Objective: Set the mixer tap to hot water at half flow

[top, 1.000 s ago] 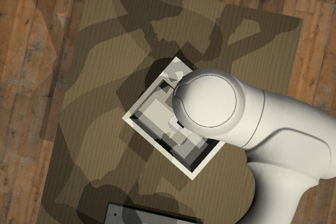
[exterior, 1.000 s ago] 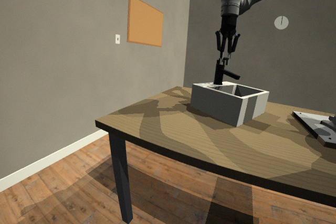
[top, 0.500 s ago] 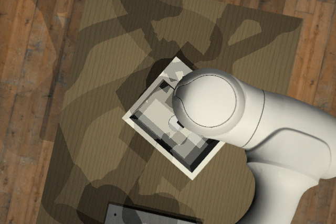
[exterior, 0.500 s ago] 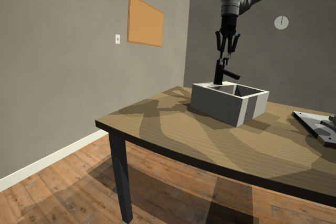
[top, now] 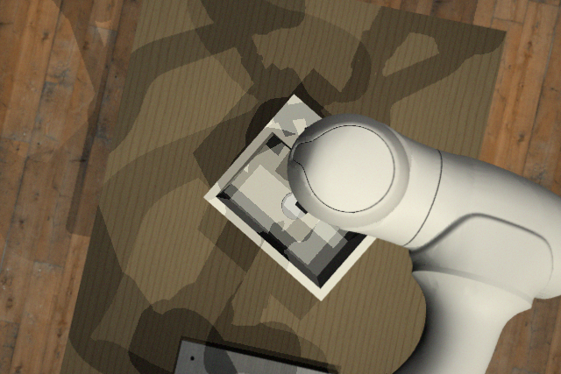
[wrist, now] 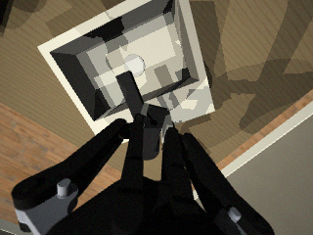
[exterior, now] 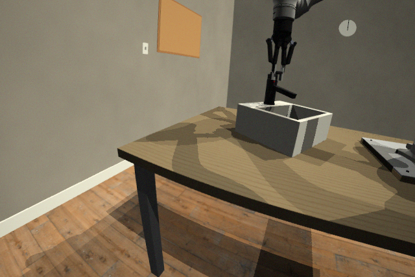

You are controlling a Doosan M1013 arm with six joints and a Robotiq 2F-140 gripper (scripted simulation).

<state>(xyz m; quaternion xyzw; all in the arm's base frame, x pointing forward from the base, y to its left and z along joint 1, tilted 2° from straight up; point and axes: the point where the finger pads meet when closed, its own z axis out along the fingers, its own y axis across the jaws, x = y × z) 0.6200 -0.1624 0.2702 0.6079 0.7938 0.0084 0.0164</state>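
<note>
Now: the black mixer tap 50 mm below my hand and 40 mm to the right of it. From my hand the other things lie so: lever (20 mm to the right); then white sink (240 mm below, 80 mm behind, 20 mm to the left).
</note>
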